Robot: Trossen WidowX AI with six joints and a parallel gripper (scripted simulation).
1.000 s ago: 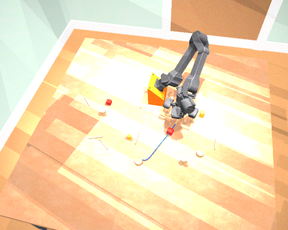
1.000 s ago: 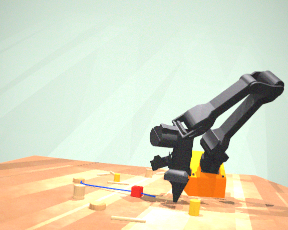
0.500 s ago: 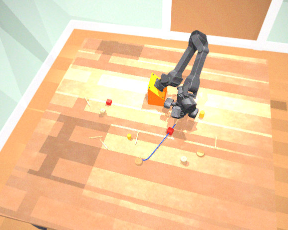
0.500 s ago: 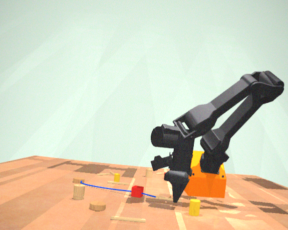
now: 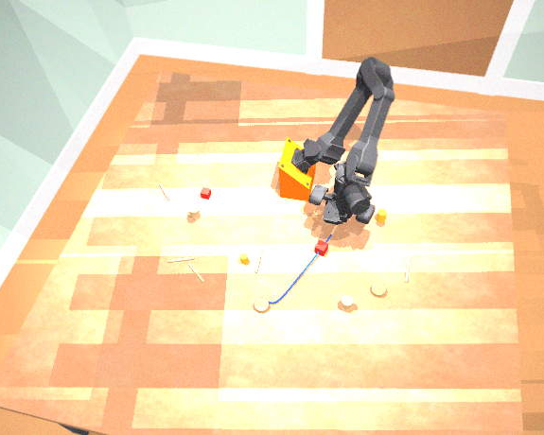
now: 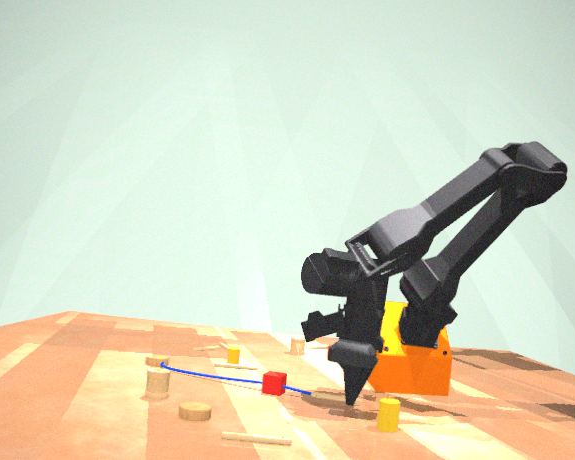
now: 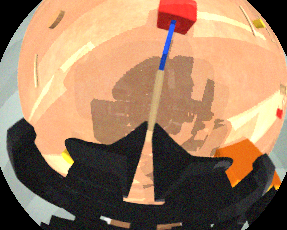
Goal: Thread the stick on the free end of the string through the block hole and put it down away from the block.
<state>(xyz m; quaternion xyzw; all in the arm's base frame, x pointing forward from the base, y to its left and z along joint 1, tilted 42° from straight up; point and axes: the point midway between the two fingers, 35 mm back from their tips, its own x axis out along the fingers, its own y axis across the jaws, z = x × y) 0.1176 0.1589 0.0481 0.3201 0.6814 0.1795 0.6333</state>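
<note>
Right now my gripper tip is 30 mm short of the thin wooden stick, 10 mm to the left of it and 10 mm below it. The rest, counted from my gripper tip: red cube: 110 mm ahead, 30 mm to the right, 10 mm above; loose stick: 220 mm to the left, 110 mm ahead; round wooden button: 330 mm ahead, 150 mm to the right, 10 mm above.
</note>
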